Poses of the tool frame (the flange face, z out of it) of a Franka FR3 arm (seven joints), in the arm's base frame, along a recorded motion.
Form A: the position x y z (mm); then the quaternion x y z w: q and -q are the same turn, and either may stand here.
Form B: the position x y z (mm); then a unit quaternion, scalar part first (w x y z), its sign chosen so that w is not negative. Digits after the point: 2 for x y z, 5 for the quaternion.
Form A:
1: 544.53 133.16 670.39 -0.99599 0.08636 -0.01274 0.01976
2: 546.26 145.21 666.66 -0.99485 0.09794 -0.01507 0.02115
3: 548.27 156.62 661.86 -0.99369 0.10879 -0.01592 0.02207
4: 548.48 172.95 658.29 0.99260 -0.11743 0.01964 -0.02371
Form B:
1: 544.53 133.16 670.39 0.01976 -0.99599 0.08636 -0.01274
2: 546.26 145.21 666.66 0.02115 -0.99485 0.09794 -0.01507
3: 548.27 156.62 661.86 0.02207 -0.99369 0.10879 -0.01592
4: 548.48 172.95 658.29 0.02371 -0.99260 0.11743 -0.01964
